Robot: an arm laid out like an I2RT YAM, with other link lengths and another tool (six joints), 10 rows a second.
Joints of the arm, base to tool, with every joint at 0 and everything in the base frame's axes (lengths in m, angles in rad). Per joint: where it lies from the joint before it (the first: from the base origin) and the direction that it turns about. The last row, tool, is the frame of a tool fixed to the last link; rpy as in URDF.
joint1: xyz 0 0 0.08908 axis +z
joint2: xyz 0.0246 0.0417 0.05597 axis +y
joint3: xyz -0.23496 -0.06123 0 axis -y
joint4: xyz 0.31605 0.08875 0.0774 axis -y
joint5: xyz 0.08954 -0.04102 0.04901 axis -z
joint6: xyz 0.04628 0 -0.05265 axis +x
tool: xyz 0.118 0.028 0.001 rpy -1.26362 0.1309 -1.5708
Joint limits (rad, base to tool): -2.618..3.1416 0..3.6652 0..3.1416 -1.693..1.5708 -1.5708..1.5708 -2.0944..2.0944
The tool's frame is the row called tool.
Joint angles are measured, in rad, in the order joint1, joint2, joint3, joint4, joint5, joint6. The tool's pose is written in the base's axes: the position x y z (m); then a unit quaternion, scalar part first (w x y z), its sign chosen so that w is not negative. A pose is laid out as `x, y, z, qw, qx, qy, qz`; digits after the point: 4 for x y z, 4 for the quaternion.
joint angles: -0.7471 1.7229 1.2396 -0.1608 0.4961 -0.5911
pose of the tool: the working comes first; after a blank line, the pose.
Where each joint sits with the arm in this pose, in the base's axes (m; each line is computed from the numbers above, not from the rounded line before):
joint1: 0.0000 0.0000 0.0891
joint2: 0.0464 0.0139 0.1451
joint3: 0.0309 -0.0552 0.3773
joint4: 0.3229 -0.2047 0.2990
joint5: 0.3692 -0.3035 0.2844
joint6: 0.3549 -0.3203 0.2178
the tool: 0.3919 -0.4026 0.1369

0.3919, -0.4026, 0.1369, 0.0701, 0.4473, -0.6800, 0.5767
